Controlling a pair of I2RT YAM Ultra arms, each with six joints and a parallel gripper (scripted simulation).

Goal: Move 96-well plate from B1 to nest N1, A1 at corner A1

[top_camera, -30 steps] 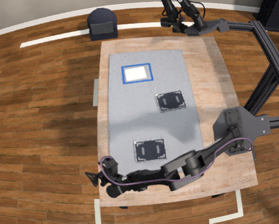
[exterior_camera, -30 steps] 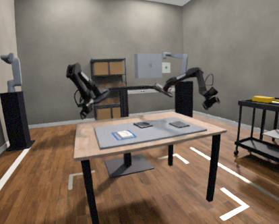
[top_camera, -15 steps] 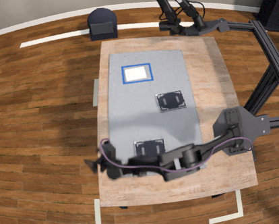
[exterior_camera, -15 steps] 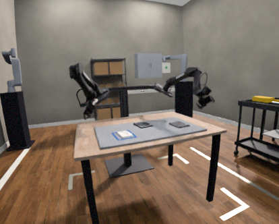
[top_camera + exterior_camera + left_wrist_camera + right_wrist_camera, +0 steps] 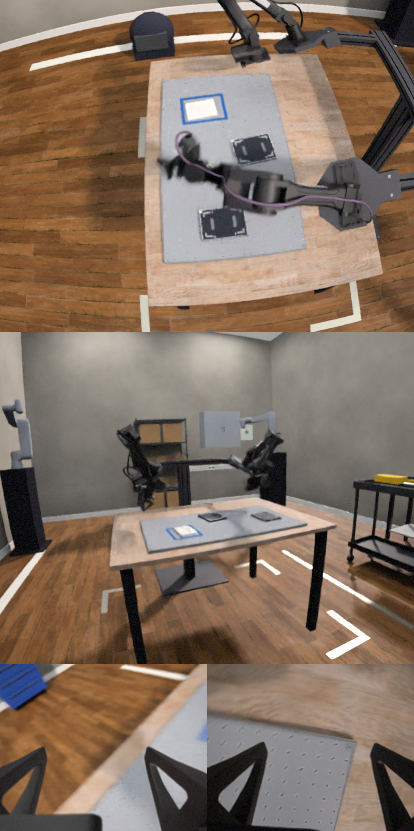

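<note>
The 96-well plate is 26 cm ahead of my right hand, 20 cm to the left of it and 10 cm below it.
</note>
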